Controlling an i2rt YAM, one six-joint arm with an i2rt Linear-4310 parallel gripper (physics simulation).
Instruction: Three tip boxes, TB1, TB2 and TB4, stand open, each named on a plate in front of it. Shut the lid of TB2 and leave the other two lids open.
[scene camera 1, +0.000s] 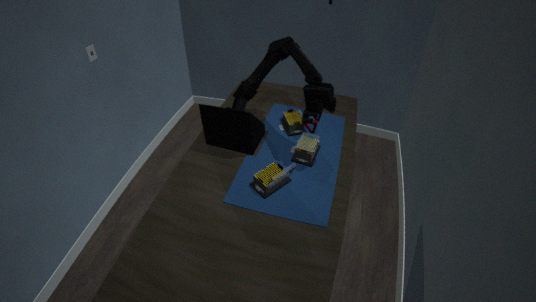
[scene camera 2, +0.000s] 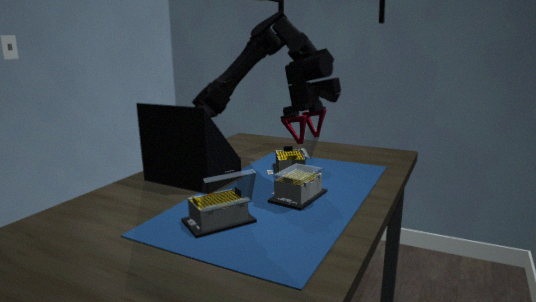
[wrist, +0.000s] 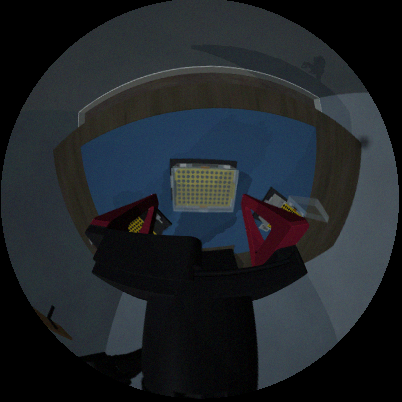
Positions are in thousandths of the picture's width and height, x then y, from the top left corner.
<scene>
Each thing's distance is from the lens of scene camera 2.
my gripper (scene camera 2: 576, 465): 104 cm
tip box lid (scene camera 2: 436, 624): 85 cm
</scene>
